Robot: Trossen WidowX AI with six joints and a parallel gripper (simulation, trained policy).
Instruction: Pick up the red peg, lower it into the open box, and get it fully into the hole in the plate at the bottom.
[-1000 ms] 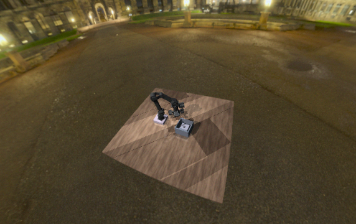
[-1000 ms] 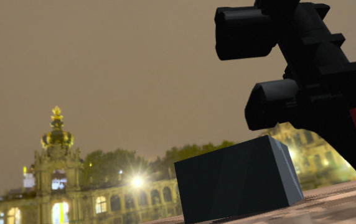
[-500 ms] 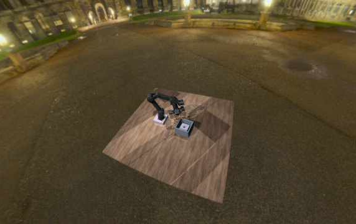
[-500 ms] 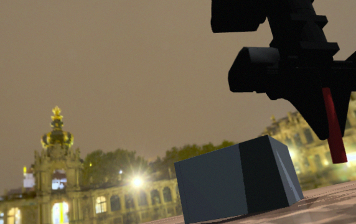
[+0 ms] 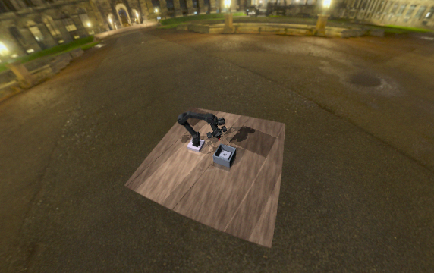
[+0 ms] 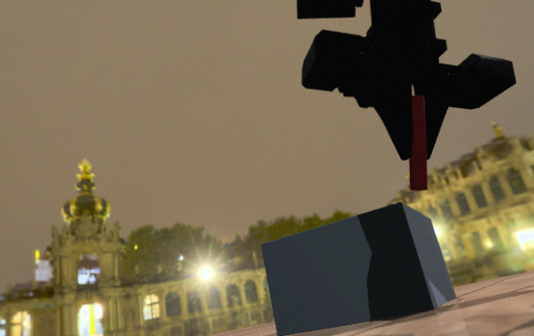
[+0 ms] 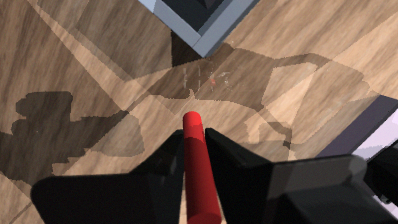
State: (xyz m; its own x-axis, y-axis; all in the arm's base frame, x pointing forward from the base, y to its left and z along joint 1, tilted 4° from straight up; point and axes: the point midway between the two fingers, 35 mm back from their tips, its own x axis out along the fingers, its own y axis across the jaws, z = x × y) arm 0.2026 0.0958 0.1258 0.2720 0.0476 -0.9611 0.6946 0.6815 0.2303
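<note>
The plate lies 11 cm ahead of my gripper tip, 12 cm to the right of it and 8 cm below it. Round my gripper tip: red peg 1 cm behind, 1 cm above; grey box 11 cm ahead, 12 cm to the right, 9 cm below.
</note>
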